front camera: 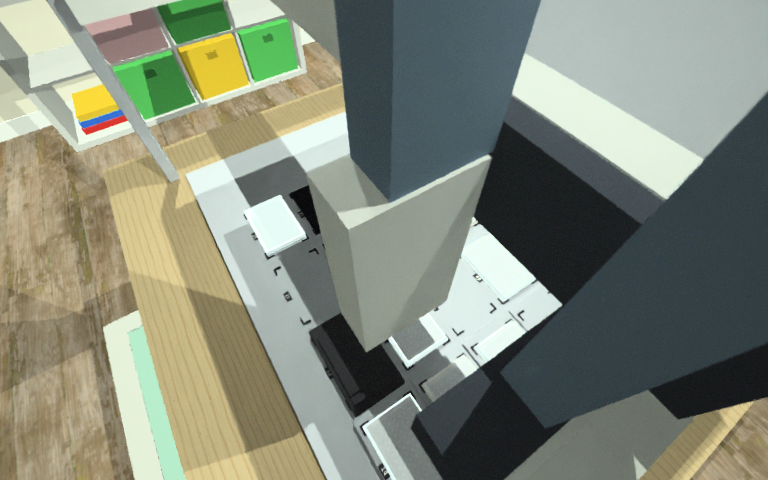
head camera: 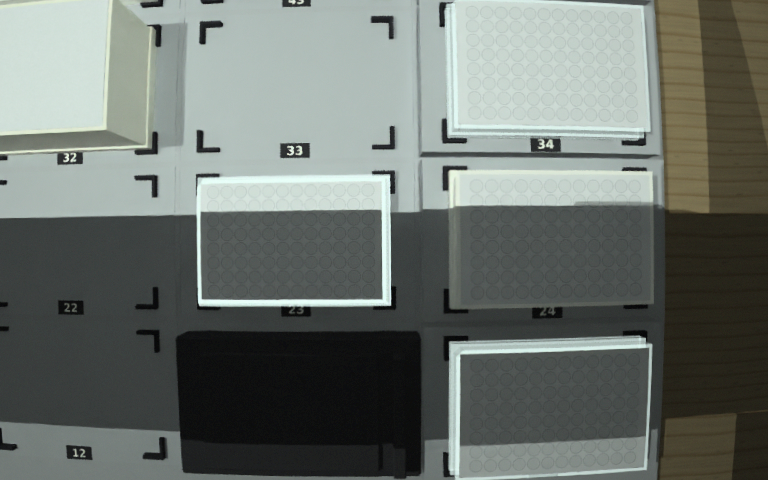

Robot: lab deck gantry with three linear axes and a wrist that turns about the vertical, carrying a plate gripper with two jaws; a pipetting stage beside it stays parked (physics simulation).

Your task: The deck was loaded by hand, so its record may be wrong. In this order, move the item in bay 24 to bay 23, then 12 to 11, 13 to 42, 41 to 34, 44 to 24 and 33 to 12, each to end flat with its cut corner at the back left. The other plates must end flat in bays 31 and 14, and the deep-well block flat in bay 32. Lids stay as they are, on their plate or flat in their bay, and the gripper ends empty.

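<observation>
A cream plate lies over bay 24, its edges along the bay. Clear-edged plates lie in bay 23, bay 34 and bay 14. A cream deep-well block stands in bay 32. Bay 33 is empty. The parts of bays 12 and 22 in the head view are bare. A white plate lies in bay 11, and another plate in bay 43. The gripper's dark body hangs near bay 24 in the front view; its jaws are hidden.
A black box-like item fills bay 13. A black item shows partly at bay 21. The pale gantry column hides the deck's middle; a dark blue arm crosses the right side. A wooden edge borders the deck.
</observation>
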